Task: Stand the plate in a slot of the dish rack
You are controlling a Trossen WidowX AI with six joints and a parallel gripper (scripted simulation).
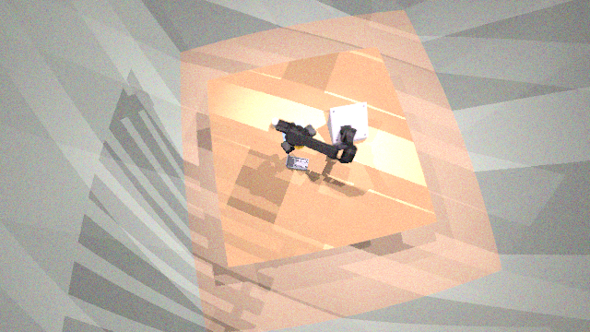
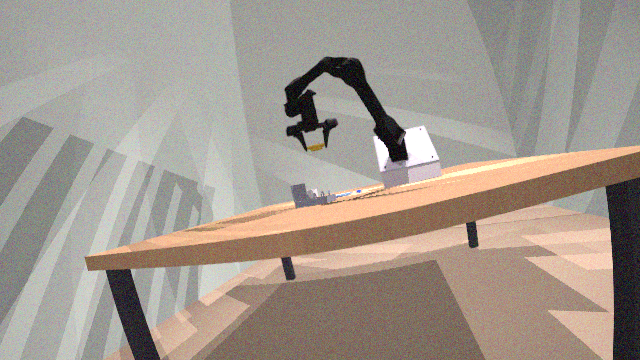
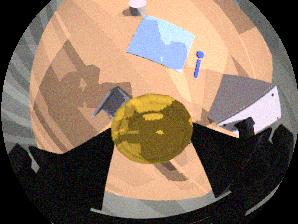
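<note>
Now: the grey dish rack 17 cm below my gripper tip, 6 cm to the left of it and 2 cm ahead of it. From my gripper tip the other things lie so: yellow plate 1 cm above; then light blue mat 19 cm below, 15 cm to the right, 2 cm ahead; then blue utensil 19 cm below, 15 cm to the right, 9 cm behind.
</note>
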